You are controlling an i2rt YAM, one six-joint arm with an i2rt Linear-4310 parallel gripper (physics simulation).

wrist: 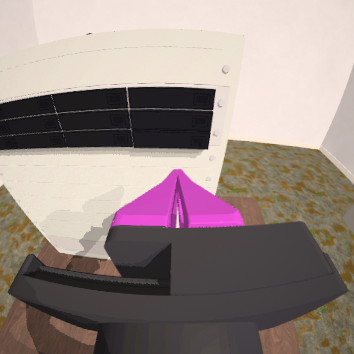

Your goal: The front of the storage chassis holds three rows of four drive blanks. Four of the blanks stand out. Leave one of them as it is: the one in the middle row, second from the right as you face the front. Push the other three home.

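Places are measured from the arm's base along level axes (x ahead, y left, z up), in millimetres.
Where they show: gripper, between the fingertips: (176, 175).
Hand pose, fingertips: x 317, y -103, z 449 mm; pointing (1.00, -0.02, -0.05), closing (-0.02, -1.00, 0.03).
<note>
Things, the pixels of their centre, and the offset from my fingertips. "spot": a spot on its surface instead. Level surfaces: height alone.
- top blank, middle of its body: (172, 89) 172 mm ahead, 5 mm left, 34 mm up
- middle blank, middle of its body: (171, 107) 169 mm ahead, 5 mm left, 6 mm up
- bottom blank, middle of its body: (171, 123) 168 mm ahead, 5 mm left, 23 mm down
- bottom, a spot on its surface: (95, 138) spot: 114 mm ahead, 117 mm left, 23 mm down
- brown wooden table top, height of its surface: 488 mm down
The storage chassis (165, 60) is cream-white and stands ahead, its front seen at a slant. Dark drive blanks lie in three rows across it. In the rightmost column are the top blank (162, 98), the middle blank (162, 120) and the bottom blank (162, 140). To their left are the second-from-right blanks, top (85, 104), middle (90, 121) and bottom (95, 138). More blanks run to the left edge. How far each one stands out is hard to tell. My gripper (176, 175) is shut and empty, its magenta tips below the rightmost column, apart from the blanks in the picture.
Round pale knobs (225, 69) line the chassis's right edge. A brown wooden table top (245, 210) shows under and beside the chassis. Mottled green-brown carpet (285, 175) lies beyond, with a pale wall (295, 75) behind. A shadow falls on the chassis's lower front.
</note>
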